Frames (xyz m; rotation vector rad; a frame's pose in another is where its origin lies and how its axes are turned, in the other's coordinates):
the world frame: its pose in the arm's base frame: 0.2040 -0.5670 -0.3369 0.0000 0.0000 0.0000
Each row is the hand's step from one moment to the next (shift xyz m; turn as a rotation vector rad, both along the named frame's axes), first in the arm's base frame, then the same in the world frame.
Working: the arm's base frame: its pose in the world frame: -0.2040 0.5670 0.3369 0.0000 0.0000 0.0000

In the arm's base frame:
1: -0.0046 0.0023 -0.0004 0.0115 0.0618 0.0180
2: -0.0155 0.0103 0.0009 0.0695 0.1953 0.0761
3: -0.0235 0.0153 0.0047 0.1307 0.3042 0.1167
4: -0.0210 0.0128 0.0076 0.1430 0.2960 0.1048
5: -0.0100 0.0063 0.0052 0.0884 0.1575 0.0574
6: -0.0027 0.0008 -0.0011 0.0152 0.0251 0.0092
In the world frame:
1: -0.0046 0.0023 -0.0004 0.0115 0.0618 0.0180
2: -0.0155 0.0103 0.0009 0.0695 0.1953 0.0761
3: -0.0235 0.0153 0.0047 0.1307 0.3042 0.1167
4: -0.0210 0.0128 0.0076 0.1430 0.2960 0.1048
5: -0.0100 0.0063 0.0052 0.0884 0.1575 0.0574
6: -0.0027 0.0008 -0.0011 0.0152 0.0251 0.0092

